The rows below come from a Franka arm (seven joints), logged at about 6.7 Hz.
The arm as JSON. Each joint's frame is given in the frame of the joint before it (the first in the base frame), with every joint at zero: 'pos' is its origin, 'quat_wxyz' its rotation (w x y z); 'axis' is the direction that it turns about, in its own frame. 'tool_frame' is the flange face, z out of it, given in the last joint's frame.
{
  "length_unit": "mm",
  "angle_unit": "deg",
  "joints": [
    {
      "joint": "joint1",
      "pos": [
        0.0,
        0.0,
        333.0
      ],
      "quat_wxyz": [
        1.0,
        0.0,
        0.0,
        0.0
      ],
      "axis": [
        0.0,
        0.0,
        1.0
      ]
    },
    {
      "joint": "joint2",
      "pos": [
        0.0,
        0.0,
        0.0
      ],
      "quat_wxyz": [
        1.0,
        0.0,
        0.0,
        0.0
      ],
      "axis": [
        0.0,
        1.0,
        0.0
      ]
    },
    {
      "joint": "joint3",
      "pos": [
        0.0,
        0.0,
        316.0
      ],
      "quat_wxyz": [
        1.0,
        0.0,
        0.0,
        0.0
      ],
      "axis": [
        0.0,
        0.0,
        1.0
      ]
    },
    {
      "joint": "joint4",
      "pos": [
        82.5,
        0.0,
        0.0
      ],
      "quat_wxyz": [
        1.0,
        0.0,
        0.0,
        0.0
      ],
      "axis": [
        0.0,
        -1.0,
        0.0
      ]
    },
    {
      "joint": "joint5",
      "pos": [
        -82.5,
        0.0,
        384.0
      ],
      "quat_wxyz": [
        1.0,
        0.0,
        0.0,
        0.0
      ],
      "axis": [
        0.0,
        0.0,
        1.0
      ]
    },
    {
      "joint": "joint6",
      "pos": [
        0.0,
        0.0,
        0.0
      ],
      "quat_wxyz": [
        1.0,
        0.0,
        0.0,
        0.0
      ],
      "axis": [
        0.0,
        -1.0,
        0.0
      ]
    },
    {
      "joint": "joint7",
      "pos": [
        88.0,
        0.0,
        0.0
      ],
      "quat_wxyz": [
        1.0,
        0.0,
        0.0,
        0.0
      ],
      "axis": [
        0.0,
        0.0,
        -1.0
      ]
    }
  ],
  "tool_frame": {
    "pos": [
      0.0,
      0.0,
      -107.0
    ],
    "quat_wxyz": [
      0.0,
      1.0,
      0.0,
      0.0
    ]
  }
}
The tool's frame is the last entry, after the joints.
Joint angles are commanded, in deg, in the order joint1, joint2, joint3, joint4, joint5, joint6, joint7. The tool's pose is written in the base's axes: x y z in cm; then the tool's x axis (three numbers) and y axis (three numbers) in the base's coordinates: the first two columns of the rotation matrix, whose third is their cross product. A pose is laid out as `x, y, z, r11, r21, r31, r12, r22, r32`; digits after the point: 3 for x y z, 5 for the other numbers.
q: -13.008 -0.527 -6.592 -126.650 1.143 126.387 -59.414
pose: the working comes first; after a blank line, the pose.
Where each joint sits with the arm in this pose, in the base's axes (m; each line is computed from the numbers above, not from the rounded line before):
joint1: 0.0000 0.0000 0.3330
joint2: 0.0000 0.0000 0.3330
joint3: -0.0028 0.0007 0.6490
joint4: 0.0749 -0.0270 0.6497
joint5: 0.4130 -0.1472 0.4900
joint6: 0.4130 -0.1472 0.4900
joint7: 0.4955 -0.1777 0.4904
the tool: 0.4966 -0.1762 0.3834

49.658, -17.616, 38.339, 0.77554, 0.63107, 0.01704, 0.63122, -0.77559, -0.00491
